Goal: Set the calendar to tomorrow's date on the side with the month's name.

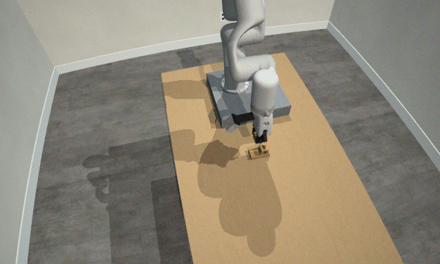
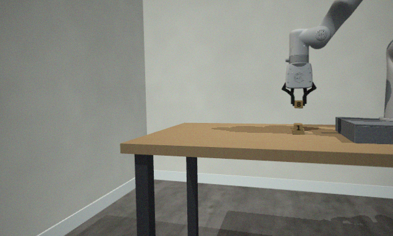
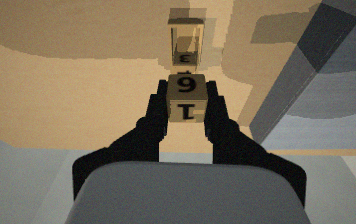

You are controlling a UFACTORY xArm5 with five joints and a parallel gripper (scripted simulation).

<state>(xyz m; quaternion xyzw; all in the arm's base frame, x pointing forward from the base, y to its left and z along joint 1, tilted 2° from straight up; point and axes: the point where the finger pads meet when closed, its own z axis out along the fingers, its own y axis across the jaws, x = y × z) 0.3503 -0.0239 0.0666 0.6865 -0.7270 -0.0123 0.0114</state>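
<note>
My hand is 12 cm above the wooden tray and 1 cm to the right of it. The rest, counted from my hand: wooden cube (1 cm below).
</note>
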